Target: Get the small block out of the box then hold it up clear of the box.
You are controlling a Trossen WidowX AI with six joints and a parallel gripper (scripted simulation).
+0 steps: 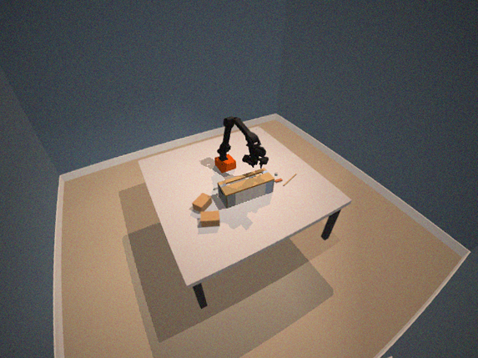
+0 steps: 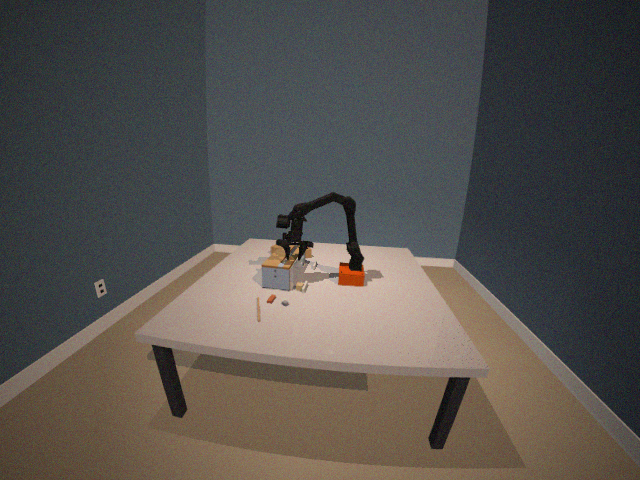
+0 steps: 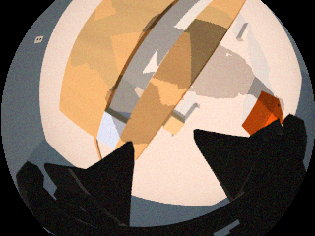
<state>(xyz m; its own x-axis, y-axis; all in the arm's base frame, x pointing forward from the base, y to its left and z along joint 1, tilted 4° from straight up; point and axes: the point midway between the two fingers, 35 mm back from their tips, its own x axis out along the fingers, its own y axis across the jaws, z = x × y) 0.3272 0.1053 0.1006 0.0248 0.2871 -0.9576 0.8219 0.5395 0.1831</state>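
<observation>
Right now my gripper tip is 13 cm above the small tan block, 4 cm to the right of it and 4 cm past it. Round my gripper tip: clear-fronted box 13 cm to the right, 8 cm below, 3 cm ahead; thin wooden stick 25 cm to the left, 14 cm below, 11 cm ahead; small grey piece 19 cm to the left, 14 cm below.
</observation>
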